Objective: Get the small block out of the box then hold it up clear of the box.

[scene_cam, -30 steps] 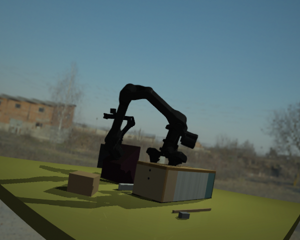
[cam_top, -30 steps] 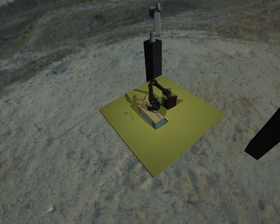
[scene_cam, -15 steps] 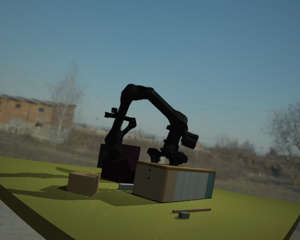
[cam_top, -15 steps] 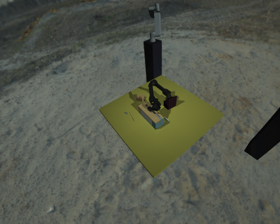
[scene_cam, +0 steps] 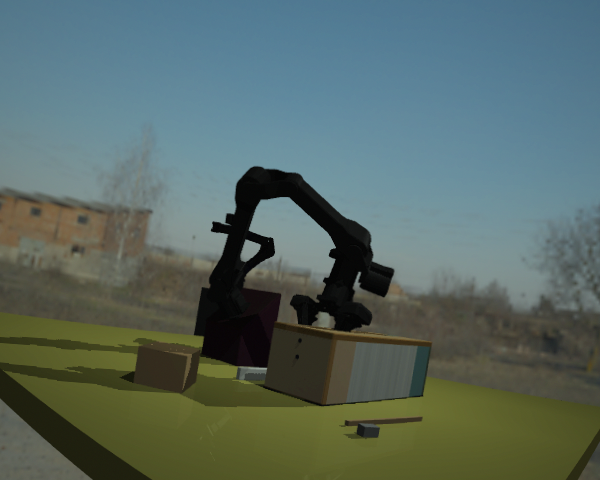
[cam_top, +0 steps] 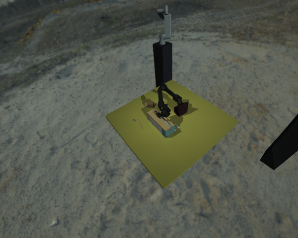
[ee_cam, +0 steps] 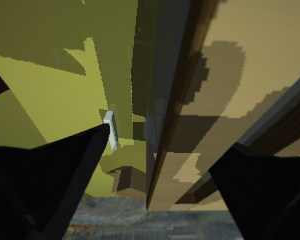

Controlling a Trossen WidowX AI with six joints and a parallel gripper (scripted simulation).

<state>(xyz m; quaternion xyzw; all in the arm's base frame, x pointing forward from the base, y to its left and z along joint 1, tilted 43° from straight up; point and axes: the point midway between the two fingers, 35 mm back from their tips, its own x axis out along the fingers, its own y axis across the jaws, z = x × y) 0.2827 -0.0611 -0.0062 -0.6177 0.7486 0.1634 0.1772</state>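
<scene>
My gripper tip is now 5 cm short of the tan block and 3 cm to the left of it. The rest, counted from my gripper tip: thin stick 25 cm ahead, 15 cm to the right, 8 cm below; dark piece 27 cm ahead, 26 cm to the right, 8 cm below; clear-fronted box 4 cm ahead, 5 cm to the left, 3 cm below.
</scene>
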